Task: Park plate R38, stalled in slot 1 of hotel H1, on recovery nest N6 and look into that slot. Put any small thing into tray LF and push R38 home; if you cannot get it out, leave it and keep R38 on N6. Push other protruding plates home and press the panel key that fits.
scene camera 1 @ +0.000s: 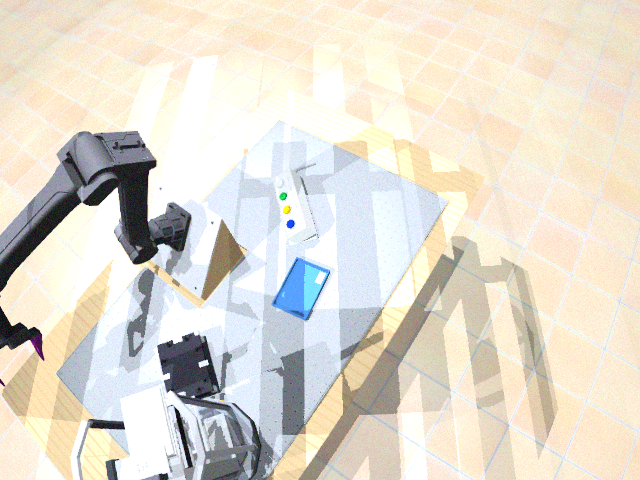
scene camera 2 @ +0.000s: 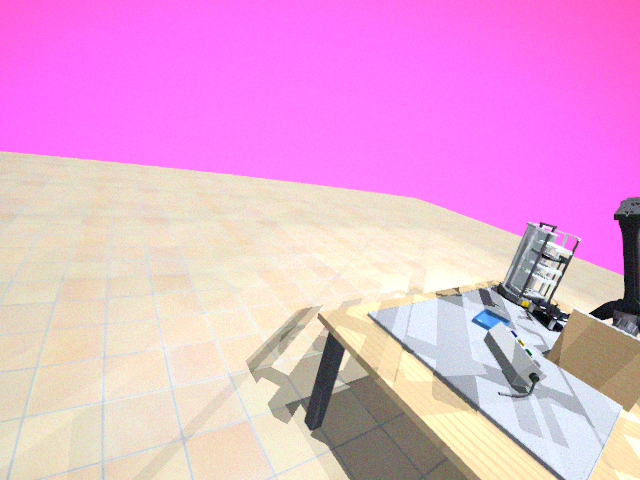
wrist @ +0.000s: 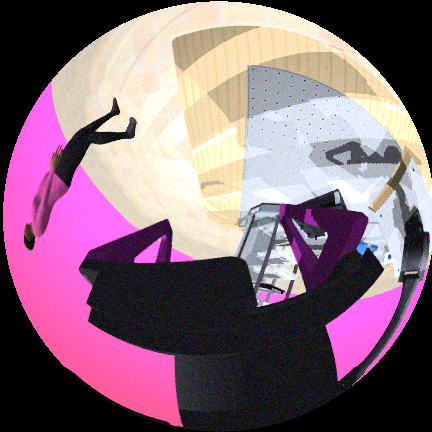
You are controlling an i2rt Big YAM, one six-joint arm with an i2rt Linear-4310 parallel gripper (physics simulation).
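Places are measured from the arm's base along level axes (x left, y back, z up), in centimetres.
Pixels of known places: gripper, between the fingertips: (scene camera 1: 24,372) (wrist: 225,217); arm's base, origin of its link: (scene camera 1: 177,226) (scene camera 2: 615,344).
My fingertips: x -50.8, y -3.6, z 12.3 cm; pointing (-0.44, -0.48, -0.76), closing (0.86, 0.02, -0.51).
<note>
For each thing: its top centre in the pictures, then the offset to it from my fingertips. Level surfaces: height alone.
- dark nest block, centre of its top: (scene camera 1: 181,366) (wrist: 323,229) (scene camera 2: 555,307) dx +22.9, dy -21.5, dz -18.4 cm
- blue tray, centre of its top: (scene camera 1: 300,287) (scene camera 2: 492,319) (wrist: 363,251) dx +58.8, dy -32.2, dz -24.2 cm
- key panel, centre of its top: (scene camera 1: 291,197) (scene camera 2: 520,341) dx +78.0, dy -15.6, dz -17.6 cm
- grey perforated mat, height of its surface: dz -25.9 cm
My gripper (scene camera 1: 23,372) (wrist: 225,217) is open, its purple fingers wide apart with nothing between them. It is at the left edge of scene camera 1, left of the hotel and the nest. The hotel (scene camera 1: 147,428) (scene camera 2: 523,263) is a tall white rack with a clear curved guard; it also shows between and behind the fingers in the wrist view. Its slot numbers and plate R38 cannot be told. The dark nest block (scene camera 1: 187,364) (scene camera 2: 549,315) stands beside it. The blue tray (scene camera 1: 302,289) (scene camera 2: 490,320) lies flat. The key panel (scene camera 1: 307,206) (scene camera 2: 509,356) has white, green, yellow and blue keys.
A white board with a brown triangular side (scene camera 1: 222,258) (scene camera 2: 594,351) stands near the arm's mount, between nest and panel. A cable leaves the panel's end. The grey perforated mat (scene camera 1: 382,248) (scene camera 2: 413,335) lies on the wooden table. A person (wrist: 50,195) stands beyond the table.
</note>
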